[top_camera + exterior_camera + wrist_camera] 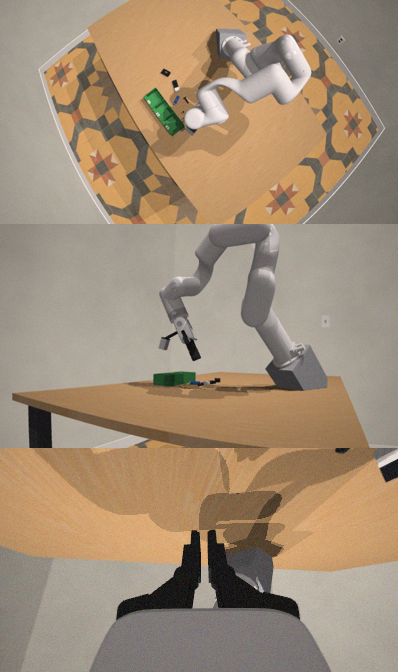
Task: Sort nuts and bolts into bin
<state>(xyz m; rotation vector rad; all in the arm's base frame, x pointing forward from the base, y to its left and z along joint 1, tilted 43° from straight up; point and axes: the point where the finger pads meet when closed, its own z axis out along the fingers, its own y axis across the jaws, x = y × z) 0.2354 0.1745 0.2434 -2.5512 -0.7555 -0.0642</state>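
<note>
Right now the green bin is 210 mm ahead of my hand, 100 mm to the right of it and 110 mm below it. The rest, counted from my hand: blue cylindrical battery (130 mm ahead, 140 mm to the right, 130 mm below); then brass nut (110 mm ahead, 70 mm to the right, 130 mm below); then black bolt (80 mm ahead, 130 mm to the right, 130 mm below).
</note>
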